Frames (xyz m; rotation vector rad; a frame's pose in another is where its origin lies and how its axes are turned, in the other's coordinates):
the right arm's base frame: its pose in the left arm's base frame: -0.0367 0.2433 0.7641 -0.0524 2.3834 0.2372
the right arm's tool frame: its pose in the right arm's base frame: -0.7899 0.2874 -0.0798 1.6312 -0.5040 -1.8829
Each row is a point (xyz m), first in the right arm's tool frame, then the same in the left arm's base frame.
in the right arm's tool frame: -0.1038 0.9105 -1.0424
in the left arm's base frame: -0.0508 0.0986 0.1715
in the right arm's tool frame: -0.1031 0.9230 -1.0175
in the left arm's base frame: -0.0254 0.0882 0.1762
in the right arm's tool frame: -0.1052 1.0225 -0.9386
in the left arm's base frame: 0.0786 0.0214 0.1472
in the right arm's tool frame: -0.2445 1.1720 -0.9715
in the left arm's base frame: 0.1591 0.0408 -0.0425
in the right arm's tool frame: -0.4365 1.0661 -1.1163
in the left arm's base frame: 0.0717 0.2691 -0.1388
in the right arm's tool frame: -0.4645 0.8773 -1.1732
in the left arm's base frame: -0.0348 0.4126 -0.0509
